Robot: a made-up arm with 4 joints.
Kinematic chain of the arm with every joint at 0, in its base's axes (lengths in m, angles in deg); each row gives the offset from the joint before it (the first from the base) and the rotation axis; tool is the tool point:
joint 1: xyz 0 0 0.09 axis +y
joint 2: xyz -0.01 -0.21 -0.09 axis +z
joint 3: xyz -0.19 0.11 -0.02 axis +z
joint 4: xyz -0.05 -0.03 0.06 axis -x
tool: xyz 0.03 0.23 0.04
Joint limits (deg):
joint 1: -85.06..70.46
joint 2: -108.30..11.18
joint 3: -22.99..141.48
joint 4: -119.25..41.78
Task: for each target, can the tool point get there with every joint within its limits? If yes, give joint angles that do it. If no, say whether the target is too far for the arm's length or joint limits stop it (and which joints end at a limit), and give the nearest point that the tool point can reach.
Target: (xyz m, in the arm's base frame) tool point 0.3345 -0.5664 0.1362
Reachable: no: joint limits stop it (at a limit: joint 2, joint 4) | nearest point 0.2352 -0.2371 0.1225 | short by 0.344 m
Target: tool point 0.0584 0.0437 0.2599
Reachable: yes | joints 4.62 -70.10 17.92 -63.84
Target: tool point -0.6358 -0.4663 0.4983
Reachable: no: too far | nearest point -0.3352 -0.2459 0.3052 | short by 0.420 m
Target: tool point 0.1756 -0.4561 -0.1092
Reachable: no: joint limits stop it (at a limit: joint 1, joint 2, joint 3) | nearest point 0.1261 -0.3084 -0.2048 | short by 0.183 m
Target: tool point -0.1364 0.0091 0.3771
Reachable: yes | joints 44.86 -9.90 59.08 -32.48
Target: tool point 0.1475 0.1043 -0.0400
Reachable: yes | joints 34.95 -67.00 -0.27 2.98
